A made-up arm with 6 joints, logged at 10 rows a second.
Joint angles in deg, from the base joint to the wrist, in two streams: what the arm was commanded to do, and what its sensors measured. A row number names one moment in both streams.
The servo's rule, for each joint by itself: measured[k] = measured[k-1] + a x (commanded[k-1-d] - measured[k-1]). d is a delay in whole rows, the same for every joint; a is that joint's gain. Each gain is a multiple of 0.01, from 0.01 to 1. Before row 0 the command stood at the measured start. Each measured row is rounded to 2 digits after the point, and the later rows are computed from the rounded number. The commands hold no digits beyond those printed.
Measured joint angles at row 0:
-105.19 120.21 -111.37 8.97 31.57 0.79
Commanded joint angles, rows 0 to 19:
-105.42 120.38 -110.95 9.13 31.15 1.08
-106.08 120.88 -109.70 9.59 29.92 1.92
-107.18 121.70 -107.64 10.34 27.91 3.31
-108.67 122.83 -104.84 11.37 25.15 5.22
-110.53 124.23 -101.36 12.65 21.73 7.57
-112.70 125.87 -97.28 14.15 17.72 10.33
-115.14 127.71 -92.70 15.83 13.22 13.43
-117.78 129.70 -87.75 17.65 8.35 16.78
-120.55 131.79 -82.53 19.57 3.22 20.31
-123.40 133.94 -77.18 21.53 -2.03 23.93
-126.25 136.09 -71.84 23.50 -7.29 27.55
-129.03 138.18 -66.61 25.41 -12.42 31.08
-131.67 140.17 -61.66 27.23 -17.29 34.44
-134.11 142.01 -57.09 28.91 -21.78 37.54
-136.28 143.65 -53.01 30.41 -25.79 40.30
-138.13 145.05 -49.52 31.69 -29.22 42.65
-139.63 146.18 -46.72 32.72 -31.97 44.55
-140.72 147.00 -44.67 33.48 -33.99 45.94
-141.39 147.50 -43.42 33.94 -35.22 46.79
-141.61 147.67 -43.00 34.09 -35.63 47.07
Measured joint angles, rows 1 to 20:
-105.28 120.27 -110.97 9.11 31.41 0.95
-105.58 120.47 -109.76 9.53 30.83 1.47
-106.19 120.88 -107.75 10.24 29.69 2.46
-107.13 121.52 -104.99 11.23 27.92 3.95
-108.42 122.41 -101.54 12.48 25.51 5.90
-110.05 123.55 -97.49 13.95 22.47 8.29
-111.98 124.92 -92.94 15.60 18.86 11.07
-114.18 126.50 -88.01 17.40 14.76 14.15
-116.60 128.25 -82.80 19.31 10.26 17.48
-119.18 130.13 -77.46 21.26 5.47 20.96
-121.87 132.10 -72.12 23.23 0.49 24.52
-124.59 134.11 -66.89 25.15 -4.54 28.06
-127.28 136.11 -61.92 26.98 -9.51 31.51
-129.88 138.06 -57.33 28.68 -14.30 34.77
-132.31 139.90 -53.23 30.20 -18.78 37.76
-134.52 141.60 -49.71 31.51 -22.85 40.40
-136.46 143.11 -46.87 32.57 -26.41 42.64
-138.08 144.39 -44.78 33.37 -29.37 44.42
-139.34 145.42 -43.49 33.87 -31.65 45.70
-140.20 146.16 -43.02 34.06 -33.20 46.44
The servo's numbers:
d 0
a 0.38 0.33 0.95 0.88 0.39 0.54

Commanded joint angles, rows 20 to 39:
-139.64 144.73 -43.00 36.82 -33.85 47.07
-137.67 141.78 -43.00 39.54 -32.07 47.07
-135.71 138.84 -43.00 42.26 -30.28 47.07
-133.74 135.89 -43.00 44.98 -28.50 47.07
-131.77 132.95 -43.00 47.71 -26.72 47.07
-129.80 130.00 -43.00 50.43 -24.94 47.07
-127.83 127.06 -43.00 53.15 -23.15 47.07
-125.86 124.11 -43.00 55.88 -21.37 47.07
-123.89 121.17 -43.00 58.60 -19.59 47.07
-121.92 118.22 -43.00 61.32 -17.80 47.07
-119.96 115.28 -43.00 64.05 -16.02 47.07
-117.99 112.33 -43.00 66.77 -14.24 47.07
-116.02 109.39 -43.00 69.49 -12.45 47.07
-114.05 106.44 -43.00 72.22 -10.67 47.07
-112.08 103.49 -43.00 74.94 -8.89 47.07
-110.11 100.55 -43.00 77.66 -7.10 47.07
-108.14 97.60 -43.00 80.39 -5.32 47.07
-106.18 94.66 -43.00 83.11 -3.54 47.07
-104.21 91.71 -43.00 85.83 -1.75 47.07
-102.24 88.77 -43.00 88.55 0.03 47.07
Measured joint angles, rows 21 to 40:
-139.99 145.69 -43.00 36.49 -33.45 46.78
-139.11 144.40 -43.00 39.17 -32.91 46.94
-137.82 142.57 -43.00 41.89 -31.88 47.01
-136.27 140.37 -43.00 44.61 -30.56 47.04
-134.56 137.92 -43.00 47.34 -29.06 47.06
-132.75 135.31 -43.00 50.06 -27.45 47.07
-130.88 132.59 -43.00 52.78 -25.77 47.07
-128.97 129.79 -43.00 55.51 -24.05 47.07
-127.04 126.95 -43.00 58.23 -22.31 47.07
-125.09 124.07 -43.00 60.95 -20.55 47.07
-123.14 121.17 -43.00 63.68 -18.78 47.07
-121.18 118.25 -43.00 66.40 -17.01 47.07
-119.22 115.33 -43.00 69.12 -15.23 47.07
-117.26 112.40 -43.00 71.85 -13.45 47.07
-115.29 109.46 -43.00 74.57 -11.67 47.07
-113.32 106.52 -43.00 77.29 -9.89 47.07
-111.35 103.58 -43.00 80.02 -8.11 47.07
-109.39 100.64 -43.00 82.74 -6.33 47.07
-107.42 97.69 -43.00 85.46 -4.54 47.07
-105.45 94.75 -43.00 88.18 -2.76 47.07

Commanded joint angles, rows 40 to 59:
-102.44 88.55 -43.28 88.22 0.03 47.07
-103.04 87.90 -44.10 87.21 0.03 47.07
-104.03 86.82 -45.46 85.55 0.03 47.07
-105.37 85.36 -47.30 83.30 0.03 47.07
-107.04 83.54 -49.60 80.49 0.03 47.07
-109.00 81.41 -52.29 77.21 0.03 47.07
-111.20 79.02 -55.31 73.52 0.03 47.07
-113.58 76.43 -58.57 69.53 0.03 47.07
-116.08 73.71 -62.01 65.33 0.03 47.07
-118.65 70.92 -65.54 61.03 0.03 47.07
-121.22 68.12 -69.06 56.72 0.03 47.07
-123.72 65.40 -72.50 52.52 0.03 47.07
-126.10 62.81 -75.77 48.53 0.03 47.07
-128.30 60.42 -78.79 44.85 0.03 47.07
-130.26 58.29 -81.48 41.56 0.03 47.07
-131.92 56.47 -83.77 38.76 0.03 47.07
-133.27 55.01 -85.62 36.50 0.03 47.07
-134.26 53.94 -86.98 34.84 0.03 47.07
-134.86 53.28 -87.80 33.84 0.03 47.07
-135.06 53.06 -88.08 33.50 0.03 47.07
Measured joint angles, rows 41 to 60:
-104.31 92.70 -43.27 88.22 -1.67 47.07
-103.83 91.12 -44.06 87.33 -1.01 47.07
-103.91 89.70 -45.39 85.76 -0.60 47.07
-104.46 88.27 -47.20 83.60 -0.35 47.07
-105.44 86.71 -49.48 80.86 -0.20 47.07
-106.79 84.96 -52.15 77.65 -0.11 47.07
-108.47 83.00 -55.15 74.02 -0.06 47.07
-110.41 80.83 -58.40 70.07 -0.02 47.07
-112.56 78.48 -61.83 65.90 0.00 47.07
-114.87 75.99 -65.35 61.61 0.01 47.07
-117.28 73.39 -68.87 57.31 0.02 47.07
-119.73 70.75 -72.32 53.09 0.02 47.07
-122.15 68.13 -75.60 49.08 0.02 47.07
-124.49 65.59 -78.63 45.36 0.02 47.07
-126.68 63.18 -81.34 42.02 0.02 47.07
-128.67 60.97 -83.65 39.15 0.02 47.07
-130.42 59.00 -85.52 36.82 0.02 47.07
-131.88 57.33 -86.91 35.08 0.02 47.07
-133.01 55.99 -87.76 33.99 0.02 47.07
-133.79 55.02 -88.06 33.56 0.02 47.07

